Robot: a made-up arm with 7 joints.
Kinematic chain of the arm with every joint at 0, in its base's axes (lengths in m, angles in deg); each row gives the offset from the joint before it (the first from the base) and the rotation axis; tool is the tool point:
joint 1: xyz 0 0 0.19 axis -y
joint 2: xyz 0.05 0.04 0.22 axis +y
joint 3: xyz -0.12 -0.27 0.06 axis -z
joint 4: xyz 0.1 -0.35 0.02 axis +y
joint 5: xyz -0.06 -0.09 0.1 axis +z
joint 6: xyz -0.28 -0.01 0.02 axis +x
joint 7: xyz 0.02 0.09 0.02 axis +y
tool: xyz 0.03 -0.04 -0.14
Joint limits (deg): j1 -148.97..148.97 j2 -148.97..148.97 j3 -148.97..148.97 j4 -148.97..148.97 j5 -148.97..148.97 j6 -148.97..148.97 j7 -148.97..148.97
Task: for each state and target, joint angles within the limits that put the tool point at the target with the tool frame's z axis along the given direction. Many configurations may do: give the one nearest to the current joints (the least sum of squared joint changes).
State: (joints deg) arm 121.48 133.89 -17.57 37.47 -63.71 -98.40 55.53
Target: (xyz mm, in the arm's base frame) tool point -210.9 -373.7 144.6 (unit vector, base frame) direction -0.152 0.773 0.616
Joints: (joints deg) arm 144.05 100.00 -72.25 6.65 -76.60 -48.62 14.09
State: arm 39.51 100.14 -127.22 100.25 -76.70 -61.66 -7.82
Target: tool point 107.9 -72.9 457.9 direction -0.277 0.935 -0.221
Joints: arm 9.63 91.50 -117.64 70.16 -112.36 -50.53 20.05
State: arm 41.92 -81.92 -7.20 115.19 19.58 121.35 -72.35
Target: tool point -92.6 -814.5 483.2 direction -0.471 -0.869 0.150
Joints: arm 25.35 -72.32 11.56 142.17 36.14 110.75 -70.37
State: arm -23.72 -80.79 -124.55 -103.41 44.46 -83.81 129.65
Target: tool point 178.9 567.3 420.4 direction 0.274 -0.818 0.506
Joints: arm -7.30 -62.55 -143.52 -148.97 64.31 -124.86 139.31
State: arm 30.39 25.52 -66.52 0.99 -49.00 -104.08 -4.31
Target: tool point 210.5 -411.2 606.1 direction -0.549 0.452 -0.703
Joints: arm 29.43 25.82 -97.59 -13.79 -43.69 -141.07 -6.29
